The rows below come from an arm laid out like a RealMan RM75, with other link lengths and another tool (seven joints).
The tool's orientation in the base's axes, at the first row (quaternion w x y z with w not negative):
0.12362 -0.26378 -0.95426 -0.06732
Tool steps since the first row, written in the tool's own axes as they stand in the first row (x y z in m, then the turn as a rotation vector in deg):
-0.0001 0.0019 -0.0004 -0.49 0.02 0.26
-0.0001 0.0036 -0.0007 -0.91 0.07 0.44
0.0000 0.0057 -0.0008 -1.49 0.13 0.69
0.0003 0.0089 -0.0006 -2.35 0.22 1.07
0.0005 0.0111 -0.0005 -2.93 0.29 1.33
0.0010 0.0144 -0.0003 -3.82 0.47 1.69
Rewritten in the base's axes. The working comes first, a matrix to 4 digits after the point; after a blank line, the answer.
The tool's axes in the first row as the columns of a matrix, in the base's axes (used below as rounded here):
-0.8303 0.5201 -0.2004
0.4868 0.8518 0.1937
0.2714 0.0633 -0.9604

0.0012 0.0015 0.0005 0.37 -0.17 -0.38
0.0021 0.0029 0.0009 0.70 -0.30 -0.67
0.0031 0.0047 0.0011 1.17 -0.48 -1.06
0.0045 0.0076 0.0012 1.85 -0.75 -1.65
0.0055 0.0096 0.0013 2.32 -0.92 -2.05
0.0067 0.0127 0.0015 3.08 -1.13 -2.63

